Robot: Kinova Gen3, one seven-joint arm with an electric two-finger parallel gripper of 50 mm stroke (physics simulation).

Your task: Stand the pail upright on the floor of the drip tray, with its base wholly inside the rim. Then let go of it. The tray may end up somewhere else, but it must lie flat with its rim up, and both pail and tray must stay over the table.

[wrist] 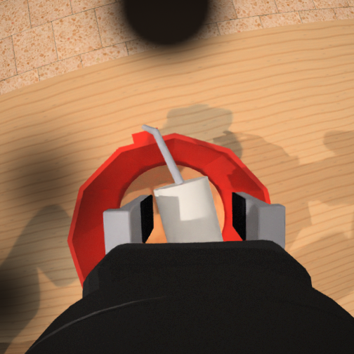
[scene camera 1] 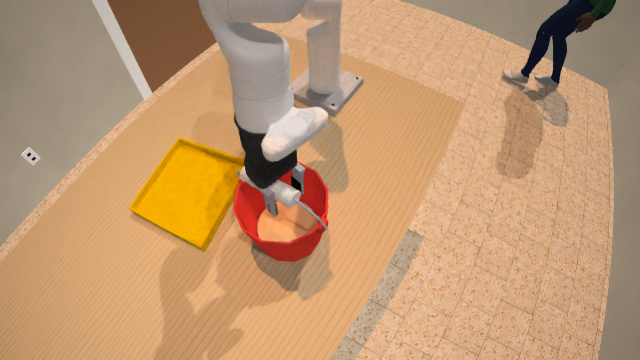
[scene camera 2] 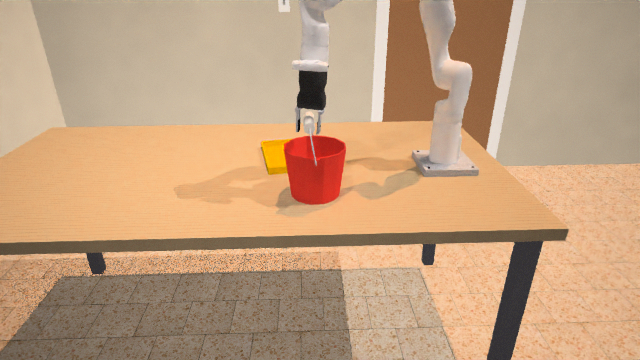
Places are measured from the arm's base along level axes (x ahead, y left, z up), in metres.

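Pixels of known places: gripper, fingertip midpoint: (scene camera 1: 285, 201) (scene camera 2: 308, 132); arm's base, link origin: (scene camera 1: 324, 84) (scene camera 2: 442, 159).
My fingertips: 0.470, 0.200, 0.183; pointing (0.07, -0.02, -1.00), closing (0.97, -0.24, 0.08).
Observation:
For each thing: its middle in the pictures, then the offset to it from my fingertips, as dx, dy, dz. "spot": a spot on its surface instead. Level surfaces: height alone.
- red pail, surface spot: (scene camera 1: 292, 250) spot: +0.041, +0.029, -0.102
- yellow drip tray, body centre: (scene camera 1: 188, 188) (scene camera 2: 299, 153) +0.021, -0.320, -0.194
- wooden table, surface height: dz -0.207
The red pail (scene camera 1: 292, 250) (scene camera 2: 316, 182) (wrist: 95, 215) stands upright on the table, beside the yellow drip tray (scene camera 1: 175, 195) (scene camera 2: 275, 157) and outside it. The pail's wire handle is raised over its opening, and its white grip (scene camera 1: 287, 195) (scene camera 2: 309, 121) (wrist: 192, 205) is above the rim. My gripper (scene camera 1: 285, 197) (scene camera 2: 308, 129) (wrist: 192, 210) is open, pointing down, with one finger on each side of the white grip and a gap on both sides in the wrist view. The tray lies flat with its rim up. The pail hides part of it in scene camera 2.
The wooden table (scene camera 1: 100, 260) (scene camera 2: 125, 215) carries the arm's base plate (scene camera 1: 350, 87) (scene camera 2: 450, 170), to the right of the pail in scene camera 2. The table's front edge runs beyond the pail there. A person (scene camera 1: 545, 42) stands on the floor away from the table.

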